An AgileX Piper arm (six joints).
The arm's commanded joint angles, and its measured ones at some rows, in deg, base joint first. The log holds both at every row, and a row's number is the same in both.
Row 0, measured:
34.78, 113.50, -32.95, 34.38, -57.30, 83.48
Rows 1 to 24, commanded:
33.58, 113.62, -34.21, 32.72, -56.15, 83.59
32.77, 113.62, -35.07, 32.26, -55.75, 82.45
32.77, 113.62, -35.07, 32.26, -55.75, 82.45
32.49, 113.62, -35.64, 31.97, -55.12, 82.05
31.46, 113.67, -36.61, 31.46, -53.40, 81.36
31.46, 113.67, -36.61, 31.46, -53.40, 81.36
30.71, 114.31, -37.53, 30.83, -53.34, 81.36
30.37, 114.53, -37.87, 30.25, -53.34, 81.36
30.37, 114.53, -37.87, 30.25, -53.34, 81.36
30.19, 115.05, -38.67, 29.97, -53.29, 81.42
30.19, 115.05, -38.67, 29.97, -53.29, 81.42
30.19, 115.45, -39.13, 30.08, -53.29, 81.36
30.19, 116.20, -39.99, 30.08, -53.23, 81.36
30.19, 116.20, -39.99, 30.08, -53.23, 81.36
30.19, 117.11, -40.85, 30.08, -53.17, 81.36
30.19, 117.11, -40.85, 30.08, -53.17, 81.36
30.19, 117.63, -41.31, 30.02, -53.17, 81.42
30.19, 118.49, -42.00, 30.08, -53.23, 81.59
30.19, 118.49, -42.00, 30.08, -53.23, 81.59
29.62, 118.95, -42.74, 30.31, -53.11, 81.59
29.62, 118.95, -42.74, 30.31, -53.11, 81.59
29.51, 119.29, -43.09, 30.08, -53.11, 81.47
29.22, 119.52, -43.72, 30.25, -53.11, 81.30
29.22, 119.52, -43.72, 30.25, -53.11, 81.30
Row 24, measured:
29.97, 119.29, -42.57, 30.65, -53.00, 82.39
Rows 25 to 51, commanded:
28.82, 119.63, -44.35, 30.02, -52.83, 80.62
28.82, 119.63, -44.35, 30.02, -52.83, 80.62
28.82, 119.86, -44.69, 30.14, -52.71, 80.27
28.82, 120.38, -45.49, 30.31, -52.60, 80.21
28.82, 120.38, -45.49, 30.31, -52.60, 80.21
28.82, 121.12, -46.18, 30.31, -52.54, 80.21
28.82, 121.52, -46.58, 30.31, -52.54, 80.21
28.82, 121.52, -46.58, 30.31, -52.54, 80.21
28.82, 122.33, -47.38, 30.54, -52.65, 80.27
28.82, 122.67, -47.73, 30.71, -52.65, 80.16
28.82, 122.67, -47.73, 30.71, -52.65, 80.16
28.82, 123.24, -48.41, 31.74, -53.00, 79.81
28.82, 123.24, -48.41, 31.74, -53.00, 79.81
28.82, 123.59, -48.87, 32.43, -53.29, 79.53
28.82, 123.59, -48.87, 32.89, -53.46, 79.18
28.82, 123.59, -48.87, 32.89, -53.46, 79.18
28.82, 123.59, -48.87, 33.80, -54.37, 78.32
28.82, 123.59, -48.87, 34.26, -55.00, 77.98
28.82, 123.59, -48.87, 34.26, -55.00, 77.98
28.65, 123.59, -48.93, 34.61, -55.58, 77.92
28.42, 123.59, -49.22, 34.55, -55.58, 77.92
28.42, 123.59, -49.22, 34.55, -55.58, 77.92
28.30, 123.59, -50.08, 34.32, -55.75, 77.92
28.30, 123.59, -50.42, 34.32, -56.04, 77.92
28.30, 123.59, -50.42, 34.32, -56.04, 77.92
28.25, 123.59, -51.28, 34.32, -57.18, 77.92
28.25, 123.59, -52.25, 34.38, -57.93, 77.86
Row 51, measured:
29.34, 123.70, -49.22, 34.78, -52.43, 78.84
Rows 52 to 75, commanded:
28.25, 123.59, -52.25, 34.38, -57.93, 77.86
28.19, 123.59, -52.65, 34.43, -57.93, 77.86
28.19, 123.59, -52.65, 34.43, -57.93, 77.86
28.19, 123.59, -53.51, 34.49, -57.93, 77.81
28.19, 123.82, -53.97, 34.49, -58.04, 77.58
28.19, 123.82, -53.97, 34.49, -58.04, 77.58
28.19, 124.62, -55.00, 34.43, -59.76, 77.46
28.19, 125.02, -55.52, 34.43, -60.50, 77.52
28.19, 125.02, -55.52, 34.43, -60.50, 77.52
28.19, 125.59, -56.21, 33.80, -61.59, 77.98
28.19, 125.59, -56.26, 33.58, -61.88, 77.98
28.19, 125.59, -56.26, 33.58, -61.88, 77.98
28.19, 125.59, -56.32, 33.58, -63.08, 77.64
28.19, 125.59, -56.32, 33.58, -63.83, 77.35
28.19, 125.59, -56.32, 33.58, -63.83, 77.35
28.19, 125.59, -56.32, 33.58, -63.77, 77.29
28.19, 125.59, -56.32, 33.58, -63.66, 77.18
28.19, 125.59, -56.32, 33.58, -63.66, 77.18
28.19, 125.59, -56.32, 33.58, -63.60, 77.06
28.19, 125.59, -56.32, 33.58, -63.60, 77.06
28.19, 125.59, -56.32, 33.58, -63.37, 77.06
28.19, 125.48, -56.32, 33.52, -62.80, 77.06
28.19, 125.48, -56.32, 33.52, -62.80, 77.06
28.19, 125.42, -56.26, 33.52, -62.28, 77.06
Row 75, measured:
30.02, 125.13, -52.14, 37.13, -51.85, 78.21
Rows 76 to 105, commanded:
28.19, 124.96, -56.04, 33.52, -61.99, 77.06
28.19, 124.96, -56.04, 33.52, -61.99, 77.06
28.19, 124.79, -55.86, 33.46, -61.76, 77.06
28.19, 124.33, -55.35, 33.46, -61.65, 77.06
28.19, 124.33, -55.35, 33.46, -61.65, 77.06
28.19, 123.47, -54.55, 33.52, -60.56, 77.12
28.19, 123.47, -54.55, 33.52, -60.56, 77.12
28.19, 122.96, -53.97, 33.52, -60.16, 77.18
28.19, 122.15, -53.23, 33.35, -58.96, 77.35
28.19, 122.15, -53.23, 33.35, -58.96, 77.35
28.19, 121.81, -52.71, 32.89, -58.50, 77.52
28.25, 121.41, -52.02, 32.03, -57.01, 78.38
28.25, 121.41, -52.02, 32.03, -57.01, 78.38
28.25, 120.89, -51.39, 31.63, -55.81, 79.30
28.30, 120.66, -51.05, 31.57, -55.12, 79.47
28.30, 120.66, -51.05, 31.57, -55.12, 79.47
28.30, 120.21, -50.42, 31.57, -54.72, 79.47
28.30, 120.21, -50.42, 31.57, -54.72, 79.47
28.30, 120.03, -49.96, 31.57, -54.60, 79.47
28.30, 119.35, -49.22, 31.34, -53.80, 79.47
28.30, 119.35, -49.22, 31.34, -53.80, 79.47
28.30, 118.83, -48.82, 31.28, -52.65, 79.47
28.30, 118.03, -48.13, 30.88, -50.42, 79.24
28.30, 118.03, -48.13, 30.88, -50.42, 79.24
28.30, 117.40, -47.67, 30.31, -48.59, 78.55
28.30, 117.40, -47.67, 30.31, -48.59, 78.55
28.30, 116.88, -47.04, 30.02, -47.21, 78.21
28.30, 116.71, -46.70, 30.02, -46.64, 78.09
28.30, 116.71, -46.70, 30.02, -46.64, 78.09
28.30, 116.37, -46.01, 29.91, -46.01, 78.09
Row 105, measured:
28.71, 117.69, -46.58, 31.00, -46.52, 78.84
